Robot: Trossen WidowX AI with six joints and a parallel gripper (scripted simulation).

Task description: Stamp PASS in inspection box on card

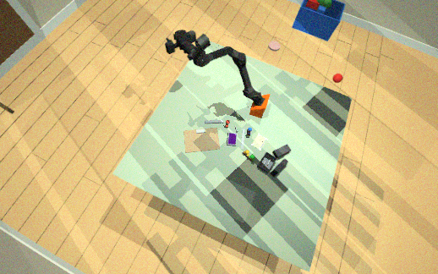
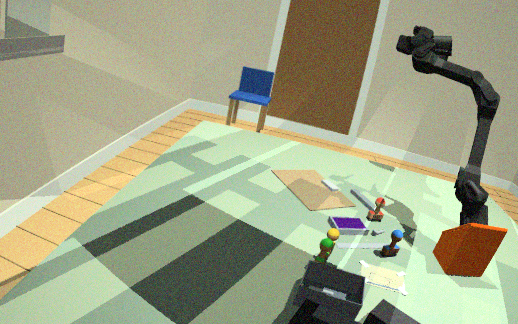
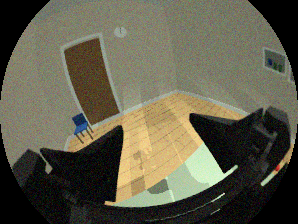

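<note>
The green-knobbed stamp lies 720 mm to the left of my gripper tip, 450 mm below it and 240 mm ahead of it. The rest, counted from my gripper tip: blue-knobbed stamp: 620 mm to the left, 450 mm below, 80 mm ahead; red-knobbed stamp: 460 mm to the left, 450 mm below, 110 mm ahead; purple ink pad: 540 mm to the left, 460 mm below, 180 mm ahead.
</note>
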